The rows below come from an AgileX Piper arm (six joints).
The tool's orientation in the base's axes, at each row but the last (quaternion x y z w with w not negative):
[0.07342 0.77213 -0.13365 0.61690]
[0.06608 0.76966 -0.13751 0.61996]
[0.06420 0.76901 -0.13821 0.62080]
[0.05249 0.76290 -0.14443 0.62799]
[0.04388 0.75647 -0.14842 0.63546]
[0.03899 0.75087 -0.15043 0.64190]
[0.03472 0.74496 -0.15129 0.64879]
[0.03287 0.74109 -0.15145 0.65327]
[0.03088 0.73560 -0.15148 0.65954]
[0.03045 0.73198 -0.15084 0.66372]
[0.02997 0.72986 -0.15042 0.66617]
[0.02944 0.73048 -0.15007 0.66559]
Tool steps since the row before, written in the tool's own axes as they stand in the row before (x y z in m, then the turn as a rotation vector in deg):
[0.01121 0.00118 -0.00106 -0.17 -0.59 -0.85]
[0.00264 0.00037 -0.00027 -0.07 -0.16 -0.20]
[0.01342 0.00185 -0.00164 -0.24 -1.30 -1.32]
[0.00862 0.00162 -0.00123 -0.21 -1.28 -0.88]
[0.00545 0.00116 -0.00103 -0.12 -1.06 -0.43]
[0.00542 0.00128 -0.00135 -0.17 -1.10 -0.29]
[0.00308 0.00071 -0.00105 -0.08 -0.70 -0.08]
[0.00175 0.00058 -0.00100 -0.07 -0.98 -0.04]
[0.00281 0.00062 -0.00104 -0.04 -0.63 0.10]
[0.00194 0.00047 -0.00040 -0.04 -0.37 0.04]
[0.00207 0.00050 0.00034 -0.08 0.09 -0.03]
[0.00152 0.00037 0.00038 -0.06 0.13 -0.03]
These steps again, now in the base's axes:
[-0.00322 0.00086 -0.01082 -0.92 -0.30 0.41]
[-0.00074 0.00025 -0.00256 -0.22 -0.09 0.13]
[-0.00400 0.00127 -0.01298 -1.54 -0.84 0.66]
[-0.00251 0.00102 -0.00843 -1.12 -0.95 0.55]
[-0.00171 0.00073 -0.00535 -0.66 -0.87 0.36]
[-0.00190 0.00086 -0.00534 -0.52 -0.94 0.40]
[-0.00131 0.00051 -0.00302 -0.24 -0.63 0.21]
[-0.00107 0.00056 -0.00172 -0.27 -0.91 0.25]
[-0.00121 0.00043 -0.00278 -0.05 -0.62 0.15]
[-0.00050 0.00025 -0.00196 -0.05 -0.36 0.10]
[0.00022 0.00006 -0.00214 0.00 0.11 0.06]
[0.00029 0.00002 -0.00158 0.01 0.14 0.04]

